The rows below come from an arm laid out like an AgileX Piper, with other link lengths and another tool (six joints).
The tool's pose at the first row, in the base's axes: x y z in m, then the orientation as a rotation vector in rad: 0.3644, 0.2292, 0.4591, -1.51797, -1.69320, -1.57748
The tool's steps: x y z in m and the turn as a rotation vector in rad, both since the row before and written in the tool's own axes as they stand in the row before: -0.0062, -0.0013, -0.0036, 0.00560, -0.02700, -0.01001; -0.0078, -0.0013, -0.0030, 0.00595, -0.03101, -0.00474; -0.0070, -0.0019, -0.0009, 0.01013, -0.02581, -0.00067; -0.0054, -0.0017, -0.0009, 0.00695, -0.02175, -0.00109; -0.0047, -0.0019, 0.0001, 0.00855, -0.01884, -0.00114
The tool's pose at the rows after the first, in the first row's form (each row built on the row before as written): 0.3641, 0.2236, 0.4544, -1.53704, -1.72092, -1.56271; 0.3646, 0.2176, 0.4484, -1.56333, -1.74547, -1.54246; 0.3650, 0.2138, 0.4422, -1.58475, -1.76497, -1.51792; 0.3650, 0.2106, 0.4375, -1.60311, -1.78105, -1.49894; 0.3649, 0.2085, 0.4329, -1.61760, -1.79628, -1.47950
